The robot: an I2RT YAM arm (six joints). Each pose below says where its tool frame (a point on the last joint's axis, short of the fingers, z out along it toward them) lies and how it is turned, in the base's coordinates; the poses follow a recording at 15 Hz.
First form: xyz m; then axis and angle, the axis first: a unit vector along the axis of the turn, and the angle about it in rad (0 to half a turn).
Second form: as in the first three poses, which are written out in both.
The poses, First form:
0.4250 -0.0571 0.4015 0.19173 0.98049 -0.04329 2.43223
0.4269 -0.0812 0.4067 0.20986 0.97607 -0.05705 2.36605
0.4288 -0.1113 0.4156 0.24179 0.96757 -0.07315 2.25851
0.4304 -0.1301 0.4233 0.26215 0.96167 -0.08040 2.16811
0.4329 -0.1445 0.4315 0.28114 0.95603 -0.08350 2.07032
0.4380 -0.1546 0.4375 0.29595 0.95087 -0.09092 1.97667
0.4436 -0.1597 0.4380 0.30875 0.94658 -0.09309 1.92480
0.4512 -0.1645 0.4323 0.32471 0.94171 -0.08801 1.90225
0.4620 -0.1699 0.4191 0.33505 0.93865 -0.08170 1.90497
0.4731 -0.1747 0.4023 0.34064 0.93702 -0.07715 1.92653
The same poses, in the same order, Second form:
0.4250 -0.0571 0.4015 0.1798 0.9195 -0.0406 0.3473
0.4269 -0.0812 0.4067 0.1943 0.9036 -0.0528 0.3781
0.4288 -0.1113 0.4156 0.2186 0.8748 -0.0661 0.4273
0.4304 -0.1301 0.4233 0.2317 0.8500 -0.0711 0.4677
0.4329 -0.1445 0.4315 0.2418 0.8221 -0.0718 0.5104
0.4380 -0.1546 0.4375 0.2472 0.7941 -0.0759 0.5501
0.4436 -0.1597 0.4380 0.2533 0.7767 -0.0764 0.5716
0.4512 -0.1645 0.4323 0.2643 0.7666 -0.0716 0.5808
0.4620 -0.1699 0.4191 0.2730 0.7649 -0.0666 0.5797
0.4731 -0.1747 0.4023 0.2797 0.7694 -0.0633 0.5708

